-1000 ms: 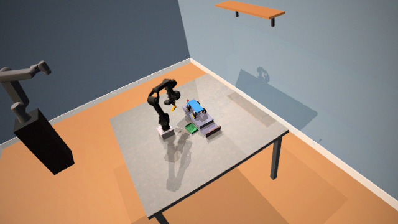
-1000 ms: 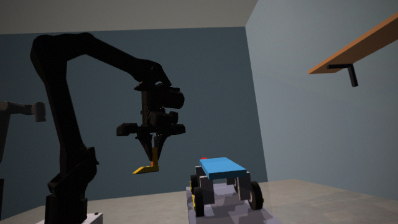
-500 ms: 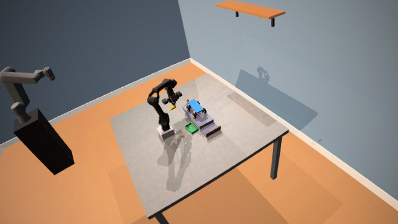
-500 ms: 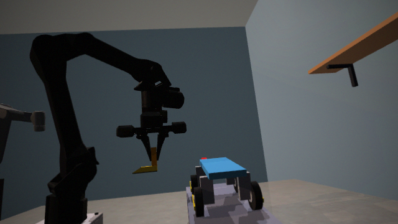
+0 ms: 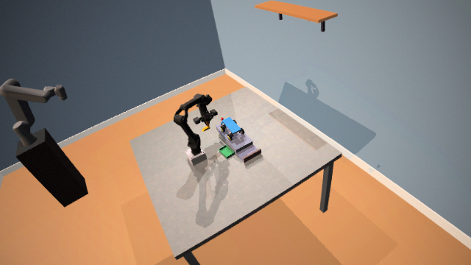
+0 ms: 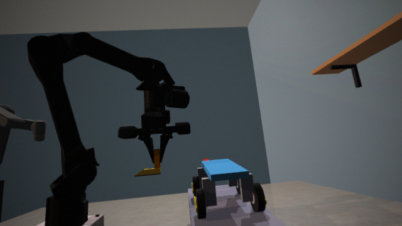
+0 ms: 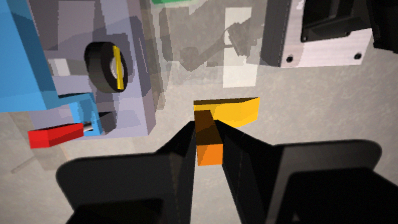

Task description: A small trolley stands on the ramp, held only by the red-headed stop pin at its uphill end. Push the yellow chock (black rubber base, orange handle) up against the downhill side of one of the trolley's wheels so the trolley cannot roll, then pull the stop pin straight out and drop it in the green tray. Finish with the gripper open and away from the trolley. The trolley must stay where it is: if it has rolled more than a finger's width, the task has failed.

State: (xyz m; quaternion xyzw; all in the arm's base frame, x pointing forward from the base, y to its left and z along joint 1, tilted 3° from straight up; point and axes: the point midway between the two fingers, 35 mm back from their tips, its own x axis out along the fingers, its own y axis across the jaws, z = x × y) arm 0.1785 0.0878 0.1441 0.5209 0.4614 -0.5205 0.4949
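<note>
The blue-topped trolley is 14 cm ahead of my gripper tip, 11 cm to the right of it and 6 cm below it. From my gripper tip the other things lie so: red-headed stop pin 13 cm ahead, 1 cm to the left, 4 cm below; grey ramp 14 cm ahead, 12 cm to the right, 12 cm below; yellow chock 2 cm behind, 1 cm below.
</note>
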